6 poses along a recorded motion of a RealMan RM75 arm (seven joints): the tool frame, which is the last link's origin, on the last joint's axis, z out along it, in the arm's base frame.
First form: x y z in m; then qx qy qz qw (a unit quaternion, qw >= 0).
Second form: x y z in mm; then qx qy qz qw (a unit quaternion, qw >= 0). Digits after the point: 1 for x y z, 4 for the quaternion.
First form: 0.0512, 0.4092, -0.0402, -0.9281, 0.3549, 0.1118, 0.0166
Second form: 51.2, 409.2, -40.2, -0.9281, 0.3549, 0.1118, 0.0166
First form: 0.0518, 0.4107, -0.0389, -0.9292, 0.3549, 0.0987, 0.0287
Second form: 51.8, 410.7, -38.9, -0.9292, 0.3549, 0.0987, 0.0287
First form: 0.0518, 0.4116, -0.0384, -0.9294, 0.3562, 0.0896, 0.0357
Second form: 51.8, 411.6, -38.4, -0.9294, 0.3562, 0.0896, 0.0357
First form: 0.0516, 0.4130, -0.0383, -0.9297, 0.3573, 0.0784, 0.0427
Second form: 51.6, 413.0, -38.3, -0.9297, 0.3573, 0.0784, 0.0427
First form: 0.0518, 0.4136, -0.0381, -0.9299, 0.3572, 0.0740, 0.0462
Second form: 51.8, 413.6, -38.1, -0.9299, 0.3572, 0.0740, 0.0462
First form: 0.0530, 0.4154, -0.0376, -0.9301, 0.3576, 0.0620, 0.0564
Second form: 53.0, 415.4, -37.6, -0.9301, 0.3576, 0.0620, 0.0564
